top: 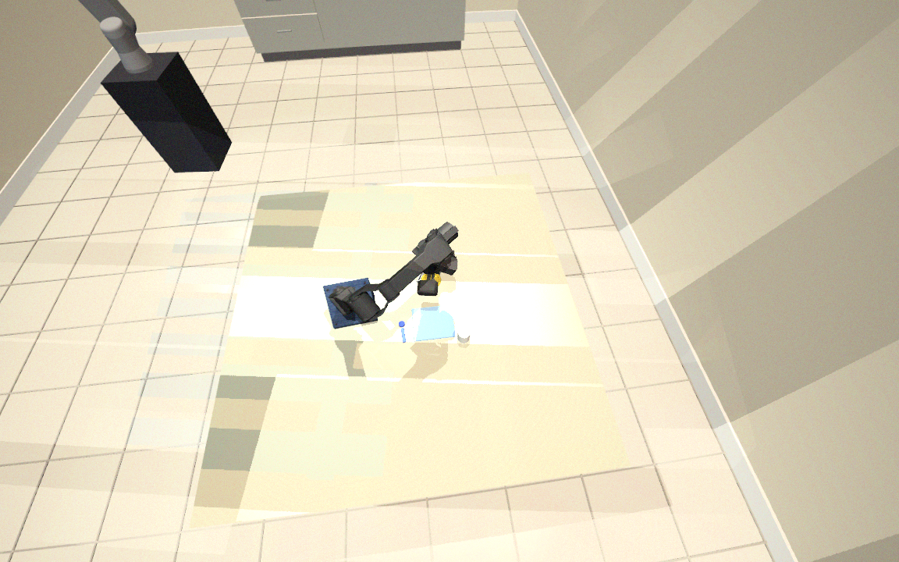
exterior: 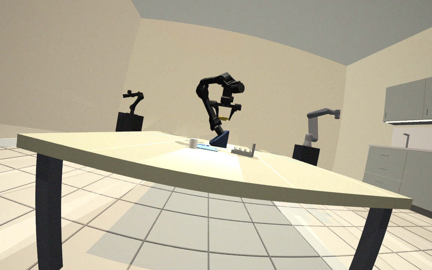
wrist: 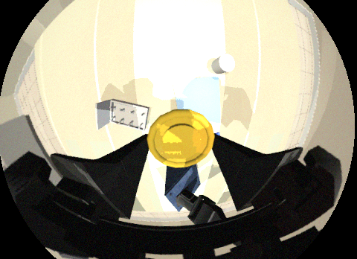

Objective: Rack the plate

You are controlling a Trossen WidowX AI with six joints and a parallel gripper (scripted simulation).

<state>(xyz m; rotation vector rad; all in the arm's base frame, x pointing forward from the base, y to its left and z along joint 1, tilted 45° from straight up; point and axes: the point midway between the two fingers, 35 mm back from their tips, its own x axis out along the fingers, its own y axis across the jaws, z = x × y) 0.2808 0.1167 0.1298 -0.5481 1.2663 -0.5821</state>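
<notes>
My gripper tip is 160 mm above the grey dish rack, 150 mm to the right of it and 10 mm past it. From my gripper tip the other things lie so: blue utensil 180 mm below, 110 mm behind, 90 mm to the right; then yellow plate 10 mm above; then white cup 160 mm below, 130 mm to the right, 110 mm ahead.
</notes>
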